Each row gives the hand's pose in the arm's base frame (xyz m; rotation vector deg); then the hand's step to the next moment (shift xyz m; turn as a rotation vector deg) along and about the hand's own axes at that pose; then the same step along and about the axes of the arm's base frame.
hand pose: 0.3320 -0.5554 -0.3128 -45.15 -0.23 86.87
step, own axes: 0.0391 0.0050 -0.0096 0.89 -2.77 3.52
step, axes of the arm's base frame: 0.0042 0.0294 -0.0277 0.88 2.76 3.53
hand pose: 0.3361 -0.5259 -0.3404 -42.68 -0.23 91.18
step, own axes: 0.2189 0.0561 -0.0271 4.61 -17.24 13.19
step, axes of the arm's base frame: -0.0314 0.1735 -0.1440 9.42 12.76 15.52
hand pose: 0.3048 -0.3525 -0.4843 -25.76 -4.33 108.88
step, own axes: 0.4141 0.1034 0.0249 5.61 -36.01 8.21
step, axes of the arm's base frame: -0.2253 0.3441 -0.1168 27.52 19.85 15.62
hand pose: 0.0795 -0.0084 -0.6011 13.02 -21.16 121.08
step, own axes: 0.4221 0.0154 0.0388 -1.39 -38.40 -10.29
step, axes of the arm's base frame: -0.2386 0.3112 0.1616 32.97 21.99 -3.43
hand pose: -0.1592 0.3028 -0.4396 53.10 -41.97 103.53
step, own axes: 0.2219 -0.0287 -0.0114 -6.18 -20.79 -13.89
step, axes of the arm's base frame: -0.0362 0.1242 0.1829 17.01 16.00 -10.87
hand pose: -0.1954 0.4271 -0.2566 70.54 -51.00 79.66
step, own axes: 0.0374 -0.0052 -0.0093 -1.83 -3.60 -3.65
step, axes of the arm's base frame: 0.0052 0.0180 0.0341 2.64 3.80 -2.87
